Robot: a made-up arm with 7 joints. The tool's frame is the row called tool. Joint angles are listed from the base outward.
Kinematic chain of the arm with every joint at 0, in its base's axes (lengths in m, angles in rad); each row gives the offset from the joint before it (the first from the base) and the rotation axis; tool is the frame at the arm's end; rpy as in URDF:
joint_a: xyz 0 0 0.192 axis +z
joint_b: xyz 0 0 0 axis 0 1 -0.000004
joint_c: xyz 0 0 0.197 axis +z
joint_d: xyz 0.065 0 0 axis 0 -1 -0.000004
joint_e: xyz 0.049 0 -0.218 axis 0 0.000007 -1
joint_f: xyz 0 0 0 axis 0 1 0.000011
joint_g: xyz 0.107 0 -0.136 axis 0 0.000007 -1
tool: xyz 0 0 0 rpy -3.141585 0 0
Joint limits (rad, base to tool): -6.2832..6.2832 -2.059..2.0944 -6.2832..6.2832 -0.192..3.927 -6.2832..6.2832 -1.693..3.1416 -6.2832..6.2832
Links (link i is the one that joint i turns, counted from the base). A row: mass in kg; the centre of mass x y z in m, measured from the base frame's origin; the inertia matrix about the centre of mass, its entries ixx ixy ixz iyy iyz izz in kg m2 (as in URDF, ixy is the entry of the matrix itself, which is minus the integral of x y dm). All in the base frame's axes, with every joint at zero. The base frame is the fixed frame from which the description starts. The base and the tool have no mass.
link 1: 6.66; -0.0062 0.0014 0.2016; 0.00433 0 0 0.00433 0 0.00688
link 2: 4.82; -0.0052 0.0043 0.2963; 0.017 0 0 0.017 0 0.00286
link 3: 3.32; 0.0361 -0.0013 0.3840; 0.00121 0 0 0.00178 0 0.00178
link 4: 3.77; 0.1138 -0.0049 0.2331; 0.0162 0 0.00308 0.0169 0 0.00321
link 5: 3.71; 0.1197 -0.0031 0.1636; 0.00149 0 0 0.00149 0 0.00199
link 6: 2.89; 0.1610 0.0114 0.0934; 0.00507 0 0.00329 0.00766 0 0.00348
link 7: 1.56; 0.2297 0.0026 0.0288; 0.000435 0 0 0.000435 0 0.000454
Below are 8 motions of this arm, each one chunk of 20 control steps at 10 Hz.
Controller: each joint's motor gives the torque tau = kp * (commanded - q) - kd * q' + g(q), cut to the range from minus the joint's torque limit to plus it. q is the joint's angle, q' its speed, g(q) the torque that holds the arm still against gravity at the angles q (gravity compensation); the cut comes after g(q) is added. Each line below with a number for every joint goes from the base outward.
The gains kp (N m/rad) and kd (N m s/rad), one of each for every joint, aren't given. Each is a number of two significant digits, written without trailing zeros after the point. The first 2 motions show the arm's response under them.
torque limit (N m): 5.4 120 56 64 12 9.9 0.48
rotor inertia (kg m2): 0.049 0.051 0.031 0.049 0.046 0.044 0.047
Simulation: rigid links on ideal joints. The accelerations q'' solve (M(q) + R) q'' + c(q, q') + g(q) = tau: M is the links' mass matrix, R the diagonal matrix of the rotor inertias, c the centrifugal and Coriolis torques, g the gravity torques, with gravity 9.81 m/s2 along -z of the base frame. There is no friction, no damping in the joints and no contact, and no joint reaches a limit. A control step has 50 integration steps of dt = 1/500 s. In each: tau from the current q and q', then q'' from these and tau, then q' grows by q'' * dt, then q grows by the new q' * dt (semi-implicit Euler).
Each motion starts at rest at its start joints. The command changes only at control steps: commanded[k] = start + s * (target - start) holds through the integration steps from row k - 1 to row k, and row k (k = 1, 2, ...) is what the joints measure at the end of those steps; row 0 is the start. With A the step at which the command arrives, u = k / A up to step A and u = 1 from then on. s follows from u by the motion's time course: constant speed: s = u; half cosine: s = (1 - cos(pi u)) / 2; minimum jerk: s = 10 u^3 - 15 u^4 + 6 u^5; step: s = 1 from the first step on.
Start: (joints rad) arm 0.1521 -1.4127 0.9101 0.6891 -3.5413 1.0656 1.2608
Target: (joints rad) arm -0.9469 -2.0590 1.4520 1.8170 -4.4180 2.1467 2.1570
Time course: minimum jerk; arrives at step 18
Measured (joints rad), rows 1 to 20:
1: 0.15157 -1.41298 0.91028 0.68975 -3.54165 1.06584 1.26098
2: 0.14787 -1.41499 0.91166 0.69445 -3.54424 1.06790 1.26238
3: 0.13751 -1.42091 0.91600 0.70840 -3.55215 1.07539 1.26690
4: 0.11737 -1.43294 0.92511 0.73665 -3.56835 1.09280 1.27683
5: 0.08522 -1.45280 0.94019 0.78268 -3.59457 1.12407 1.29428
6: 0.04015 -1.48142 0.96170 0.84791 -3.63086 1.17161 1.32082
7: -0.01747 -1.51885 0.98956 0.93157 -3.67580 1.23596 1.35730
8: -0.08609 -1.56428 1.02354 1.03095 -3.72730 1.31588 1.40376
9: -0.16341 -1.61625 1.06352 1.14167 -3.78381 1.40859 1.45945
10: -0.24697 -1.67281 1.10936 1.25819 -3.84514 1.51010 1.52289
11: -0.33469 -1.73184 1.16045 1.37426 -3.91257 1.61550 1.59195
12: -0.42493 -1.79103 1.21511 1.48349 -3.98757 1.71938 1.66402
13: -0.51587 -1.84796 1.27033 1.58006 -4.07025 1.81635 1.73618
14: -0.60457 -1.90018 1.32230 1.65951 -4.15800 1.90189 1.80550
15: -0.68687 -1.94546 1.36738 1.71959 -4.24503 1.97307 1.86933
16: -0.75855 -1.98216 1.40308 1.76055 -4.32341 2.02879 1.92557
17: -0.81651 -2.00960 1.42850 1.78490 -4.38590 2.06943 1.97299
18: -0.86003 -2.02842 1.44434 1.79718 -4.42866 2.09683 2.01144
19: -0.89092 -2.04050 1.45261 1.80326 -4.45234 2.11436 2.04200
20: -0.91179 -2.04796 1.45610 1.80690 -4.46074 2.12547 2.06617
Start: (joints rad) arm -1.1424 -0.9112 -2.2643 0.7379 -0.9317 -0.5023 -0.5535
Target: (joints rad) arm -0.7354 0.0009 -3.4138 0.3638 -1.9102 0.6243 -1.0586
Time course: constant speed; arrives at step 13
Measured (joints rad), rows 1 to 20:
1: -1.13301 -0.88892 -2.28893 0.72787 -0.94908 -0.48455 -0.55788
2: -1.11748 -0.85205 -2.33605 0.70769 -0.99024 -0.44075 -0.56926
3: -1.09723 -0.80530 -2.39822 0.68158 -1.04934 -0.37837 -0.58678
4: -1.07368 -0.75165 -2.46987 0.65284 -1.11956 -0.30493 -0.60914
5: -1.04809 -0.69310 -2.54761 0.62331 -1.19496 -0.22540 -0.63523
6: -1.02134 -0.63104 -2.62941 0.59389 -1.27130 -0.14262 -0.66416
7: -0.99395 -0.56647 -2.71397 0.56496 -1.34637 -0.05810 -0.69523
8: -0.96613 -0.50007 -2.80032 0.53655 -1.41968 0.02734 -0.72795
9: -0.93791 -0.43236 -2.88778 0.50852 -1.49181 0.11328 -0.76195
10: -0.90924 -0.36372 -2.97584 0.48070 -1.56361 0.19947 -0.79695
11: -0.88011 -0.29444 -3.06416 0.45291 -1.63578 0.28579 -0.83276
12: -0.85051 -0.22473 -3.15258 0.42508 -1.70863 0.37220 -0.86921
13: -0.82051 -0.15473 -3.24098 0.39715 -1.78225 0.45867 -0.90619
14: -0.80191 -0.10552 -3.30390 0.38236 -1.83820 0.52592 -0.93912
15: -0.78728 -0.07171 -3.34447 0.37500 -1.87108 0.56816 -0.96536
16: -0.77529 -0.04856 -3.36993 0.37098 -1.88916 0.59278 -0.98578
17: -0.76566 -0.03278 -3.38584 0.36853 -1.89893 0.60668 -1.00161
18: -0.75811 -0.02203 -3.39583 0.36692 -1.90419 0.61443 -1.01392
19: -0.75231 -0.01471 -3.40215 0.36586 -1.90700 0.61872 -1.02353
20: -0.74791 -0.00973 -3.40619 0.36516 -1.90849 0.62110 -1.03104
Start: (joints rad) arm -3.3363 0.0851 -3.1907 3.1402 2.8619 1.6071 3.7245
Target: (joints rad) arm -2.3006 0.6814 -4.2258 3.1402 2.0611 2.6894 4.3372
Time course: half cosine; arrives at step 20
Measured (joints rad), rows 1 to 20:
1: -3.33457 0.08595 -3.19282 3.13970 2.86073 1.60859 3.72503
2: -3.32820 0.08934 -3.20055 3.13844 2.85566 1.61476 3.72726
3: -3.31521 0.09677 -3.21607 3.13699 2.84403 1.62855 3.73234
4: -3.29434 0.10925 -3.24060 3.13585 2.82433 1.65194 3.74111
5: -3.26499 0.12730 -3.27458 3.13530 2.79604 1.68588 3.75410
6: -3.22705 0.15097 -3.31785 3.13542 2.75946 1.73043 3.77161
7: -3.18089 0.18001 -3.36980 3.13616 2.71553 1.78501 3.79370
8: -3.12718 0.21387 -3.42945 3.13742 2.66563 1.84847 3.82022
9: -3.06693 0.25178 -3.49551 3.13903 2.61148 1.91928 3.85084
10: -3.00134 0.29283 -3.56648 3.14078 2.55488 1.99556 3.88504
11: -2.93182 0.33599 -3.64070 3.14244 2.49748 2.07526 3.92220
12: -2.85986 0.38016 -3.71643 3.14380 2.44054 2.15625 3.96153
13: -2.78707 0.42426 -3.79186 3.14472 2.38498 2.23647 4.00217
14: -2.71507 0.46718 -3.86520 3.14511 2.33140 2.31400 4.04320
15: -2.64553 0.50791 -3.93471 3.14499 2.28035 2.38710 4.08363
16: -2.58009 0.54546 -3.99869 3.14442 2.23254 2.45421 4.12251
17: -2.52030 0.57895 -4.05558 3.14352 2.18890 2.51390 4.15890
18: -2.46764 0.60759 -4.10398 3.14243 2.15065 2.56486 4.19194
19: -2.42343 0.63070 -4.14266 3.14130 2.11916 2.60590 4.22084
20: -2.38885 0.64774 -4.17066 3.14023 2.09571 2.63597 4.24494

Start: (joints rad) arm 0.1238 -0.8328 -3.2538 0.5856 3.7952 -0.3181 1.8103
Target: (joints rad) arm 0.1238 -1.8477 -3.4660 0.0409 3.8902 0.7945 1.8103
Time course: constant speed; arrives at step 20
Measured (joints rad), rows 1 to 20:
1: 0.12409 -0.84687 -3.25686 0.57678 3.80530 -0.30153 1.81038
2: 0.12420 -0.87293 -3.26249 0.55801 3.81564 -0.27079 1.81054
3: 0.12421 -0.90717 -3.26990 0.53402 3.82137 -0.23121 1.81063
4: 0.12415 -0.94687 -3.27852 0.50774 3.82365 -0.18581 1.81066
5: 0.12407 -0.99019 -3.28792 0.48061 3.82477 -0.13664 1.81067
6: 0.12397 -1.03591 -3.29779 0.45325 3.82620 -0.08506 1.81067
7: 0.12389 -1.08325 -3.30794 0.42589 3.82847 -0.03197 1.81066
8: 0.12382 -1.13168 -3.31826 0.39855 3.83154 0.02204 1.81065
9: 0.12377 -1.18084 -3.32868 0.37125 3.83516 0.07661 1.81064
10: 0.12373 -1.23050 -3.33917 0.34396 3.83910 0.13152 1.81062
11: 0.12369 -1.28050 -3.34970 0.31667 3.84321 0.18664 1.81060
12: 0.12366 -1.33073 -3.36026 0.28938 3.84742 0.24186 1.81058
13: 0.12364 -1.38112 -3.37084 0.26209 3.85168 0.29715 1.81054
14: 0.12362 -1.43162 -3.38143 0.23479 3.85598 0.35247 1.81050
15: 0.12360 -1.48220 -3.39203 0.20749 3.86033 0.40781 1.81046
16: 0.12358 -1.53282 -3.40263 0.18018 3.86471 0.46315 1.81042
17: 0.12356 -1.58348 -3.41324 0.15288 3.86912 0.51849 1.81037
18: 0.12354 -1.63416 -3.42385 0.12558 3.87358 0.57382 1.81032
19: 0.12352 -1.68485 -3.43446 0.09828 3.87807 0.62915 1.81027
20: 0.12350 -1.73556 -3.44507 0.07098 3.88259 0.68448 1.81022

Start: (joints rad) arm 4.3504 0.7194 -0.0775 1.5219 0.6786 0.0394 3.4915
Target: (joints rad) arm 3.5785 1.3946 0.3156 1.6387 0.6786 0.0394 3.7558
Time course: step
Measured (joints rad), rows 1 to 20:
1: 4.24088 0.88977 0.05989 1.64069 0.62825 -0.02360 3.52737
2: 4.13224 1.04630 0.15862 1.64713 0.58865 -0.00622 3.57709
3: 4.01521 1.16533 0.22184 1.62733 0.60547 0.03440 3.61556
4: 3.89996 1.24736 0.25075 1.61602 0.64515 0.05854 3.64436
5: 3.80494 1.30006 0.26087 1.61713 0.68500 0.05952 3.66646
6: 3.73283 1.33305 0.26630 1.62339 0.70905 0.05101 3.68413
7: 3.68129 1.35388 0.27192 1.62954 0.71766 0.04234 3.69847
8: 3.64610 1.36735 0.27856 1.63379 0.71653 0.03680 3.71008
9: 3.62287 1.37626 0.28569 1.63622 0.71068 0.03446 3.71944
10: 3.60789 1.38224 0.29254 1.63743 0.70337 0.03426 3.72696
11: 3.59835 1.38627 0.29856 1.63798 0.69640 0.03512 3.73296
12: 3.59224 1.38900 0.30346 1.63822 0.69062 0.03630 3.73775
13: 3.58826 1.39083 0.30723 1.63834 0.68625 0.03739 3.74155
14: 3.58558 1.39207 0.30997 1.63841 0.68320 0.03822 3.74457
15: 3.58370 1.39290 0.31189 1.63847 0.68122 0.03878 3.74695
16: 3.58235 1.39345 0.31317 1.63853 0.68002 0.03912 3.74883
17: 3.58134 1.39382 0.31401 1.63858 0.67934 0.03929 3.75031
18: 3.58058 1.39407 0.31455 1.63862 0.67899 0.03937 3.75148
19: 3.58001 1.39424 0.31489 1.63865 0.67882 0.03940 3.75239
20: 3.57958 1.39436 0.31511 1.63867 0.67874 0.03940 3.75312

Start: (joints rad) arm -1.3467 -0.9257 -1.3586 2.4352 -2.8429 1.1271 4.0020
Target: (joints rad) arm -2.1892 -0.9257 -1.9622 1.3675 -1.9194 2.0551 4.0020
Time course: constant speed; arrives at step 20
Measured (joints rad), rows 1 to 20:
1: -1.35890 -0.92435 -1.36702 2.41133 -2.83575 1.14187 4.00173
2: -1.37798 -0.92336 -1.38267 2.37242 -2.81419 1.16643 4.00146
3: -1.40191 -0.92278 -1.40328 2.32548 -2.78096 1.19712 4.00137
4: -1.42982 -0.92250 -1.42718 2.27472 -2.74060 1.23227 4.00142
5: -1.46117 -0.92248 -1.45328 2.22242 -2.69648 1.27090 4.00156
6: -1.49541 -0.92265 -1.48087 2.16963 -2.65060 1.31224 4.00173
7: -1.53200 -0.92296 -1.50950 2.11676 -2.60401 1.35557 4.00188
8: -1.57038 -0.92335 -1.53883 2.06390 -2.55722 1.40028 4.00202
9: -1.61007 -0.92377 -1.56864 2.01103 -2.51045 1.44589 4.00214
10: -1.65069 -0.92419 -1.59875 1.95812 -2.46376 1.49202 4.00223
11: -1.69195 -0.92458 -1.62905 1.90515 -2.41719 1.53844 4.00231
12: -1.73365 -0.92495 -1.65947 1.85212 -2.37071 1.58500 4.00238
13: -1.77563 -0.92528 -1.68996 1.79904 -2.32433 1.63161 4.00244
14: -1.81782 -0.92557 -1.72049 1.74592 -2.27804 1.67824 4.00249
15: -1.86016 -0.92583 -1.75105 1.69277 -2.23185 1.72487 4.00254
16: -1.90261 -0.92605 -1.78163 1.63960 -2.18577 1.77149 4.00257
17: -1.94515 -0.92625 -1.81223 1.58643 -2.13979 1.81811 4.00260
18: -1.98776 -0.92642 -1.84284 1.53324 -2.09390 1.86472 4.00262
19: -2.03042 -0.92656 -1.87346 1.48005 -2.04811 1.91133 4.00263
20: -2.07311 -0.92667 -1.90409 1.42685 -2.00239 1.95794 4.00264

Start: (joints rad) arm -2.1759 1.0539 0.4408 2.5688 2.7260 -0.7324 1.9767
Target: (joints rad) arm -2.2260 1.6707 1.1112 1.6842 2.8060 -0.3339 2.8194
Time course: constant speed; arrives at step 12
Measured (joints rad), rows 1 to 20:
1: -2.18196 1.06301 0.45924 2.54495 2.71348 -0.71768 1.98714
2: -2.18898 1.08663 0.48895 2.49596 2.69956 -0.69546 2.01005
3: -2.19502 1.12155 0.52645 2.43152 2.69281 -0.67028 2.04266
4: -2.19956 1.16366 0.56962 2.35968 2.69491 -0.64316 2.08291
5: -2.20273 1.20991 0.61690 2.28503 2.70360 -0.61444 2.12929
6: -2.20492 1.25842 0.66713 2.20972 2.71570 -0.58446 2.18059
7: -2.20655 1.30813 0.71937 2.13457 2.72870 -0.55358 2.23583
8: -2.20802 1.35849 0.77291 2.05979 2.74108 -0.52209 2.29422
9: -2.20953 1.40919 0.82726 1.98534 2.75219 -0.49023 2.35510
10: -2.21122 1.46009 0.88209 1.91114 2.76198 -0.45813 2.41795
11: -2.21310 1.51109 0.93723 1.83712 2.77068 -0.42587 2.48236
12: -2.21516 1.56215 0.99260 1.76318 2.77865 -0.39350 2.54801
13: -2.20754 1.59943 1.03171 1.71592 2.80050 -0.37650 2.60422
14: -2.20208 1.62401 1.06002 1.69196 2.82147 -0.36618 2.64870
15: -2.20134 1.63977 1.07947 1.68245 2.83341 -0.35798 2.68398
16: -2.20404 1.64988 1.09200 1.68025 2.83571 -0.35099 2.71212
17: -2.20829 1.65647 1.09961 1.68096 2.83161 -0.34533 2.73458
18: -2.21268 1.66086 1.10404 1.68232 2.82486 -0.34112 2.75247
19: -2.21647 1.66385 1.10657 1.68345 2.81815 -0.33823 2.76666
20: -2.21943 1.66592 1.10804 1.68415 2.81282 -0.33638 2.77789

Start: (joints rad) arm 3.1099 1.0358 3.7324 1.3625 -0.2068 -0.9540 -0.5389
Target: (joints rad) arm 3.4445 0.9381 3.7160 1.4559 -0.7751 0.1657 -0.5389
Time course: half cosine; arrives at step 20
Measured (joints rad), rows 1 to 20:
1: 3.11045 1.03562 3.73238 1.36276 -0.20766 -0.95206 -0.53888
2: 3.11250 1.03495 3.73227 1.36372 -0.21116 -0.94454 -0.53884
3: 3.11672 1.03359 3.73202 1.36560 -0.21891 -0.92870 -0.53877
4: 3.12351 1.03143 3.73162 1.36844 -0.23189 -0.90304 -0.53869
5: 3.13307 1.02841 3.73107 1.37225 -0.25052 -0.86696 -0.53862
6: 3.14543 1.02454 3.73040 1.37694 -0.27477 -0.82059 -0.53855
7: 3.16048 1.01985 3.72961 1.38241 -0.30427 -0.76457 -0.53850
8: 3.17801 1.01443 3.72873 1.38853 -0.33840 -0.69999 -0.53846
9: 3.19768 1.00840 3.72777 1.39516 -0.37638 -0.62825 -0.53844
10: 3.21909 1.00186 3.72676 1.40210 -0.41732 -0.55100 -0.53844
11: 3.24175 0.99498 3.72570 1.40919 -0.46020 -0.47007 -0.53846
12: 3.26516 0.98791 3.72461 1.41624 -0.50391 -0.38738 -0.53850
13: 3.28877 0.98081 3.72349 1.42309 -0.54730 -0.30493 -0.53855
14: 3.31201 0.97385 3.72235 1.42956 -0.58921 -0.22472 -0.53863
15: 3.33435 0.96720 3.72118 1.43552 -0.62850 -0.14869 -0.53872
16: 3.35524 0.96104 3.72000 1.44083 -0.66416 -0.07869 -0.53881
17: 3.37419 0.95551 3.71885 1.44538 -0.69532 -0.01644 -0.53891
18: 3.39074 0.95076 3.71776 1.44907 -0.72128 0.03653 -0.53900
19: 3.40449 0.94690 3.71679 1.45181 -0.74147 0.07892 -0.53909
20: 3.41511 0.94405 3.71600 1.45352 -0.75550 0.10966 -0.53916

